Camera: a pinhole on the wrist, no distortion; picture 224 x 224 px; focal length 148.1 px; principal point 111.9 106.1 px. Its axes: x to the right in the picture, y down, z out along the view. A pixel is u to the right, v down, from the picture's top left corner.
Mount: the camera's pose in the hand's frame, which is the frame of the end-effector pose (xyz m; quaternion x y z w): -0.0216 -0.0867 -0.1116 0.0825 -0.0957 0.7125 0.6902
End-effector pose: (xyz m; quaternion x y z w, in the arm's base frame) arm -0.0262 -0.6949 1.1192 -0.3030 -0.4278 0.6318 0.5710
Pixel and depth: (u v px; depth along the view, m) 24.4 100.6 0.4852
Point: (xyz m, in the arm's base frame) -0.0519 -0.7605 1.6783
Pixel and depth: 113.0 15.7 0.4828
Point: -0.2961 -0.5085 1.4843
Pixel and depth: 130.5 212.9 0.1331
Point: 0.0260 -0.8183 1.2097
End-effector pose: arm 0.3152 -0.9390 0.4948 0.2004 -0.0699 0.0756 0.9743
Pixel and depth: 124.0 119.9 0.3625
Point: 0.2551 -1.1810 0.6515
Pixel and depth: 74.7 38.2 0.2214
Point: 0.4162 -1.1415 0.5175
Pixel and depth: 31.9 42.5 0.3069
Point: 0.4646 -1.2755 0.5255
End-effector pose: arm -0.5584 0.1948 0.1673 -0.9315 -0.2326 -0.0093 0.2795
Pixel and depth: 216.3 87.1 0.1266
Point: -0.5851 0.2313 0.1537
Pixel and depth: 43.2 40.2 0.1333
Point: -0.6032 0.3438 0.2621
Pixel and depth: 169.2 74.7 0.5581
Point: -0.5468 0.4947 -0.2229
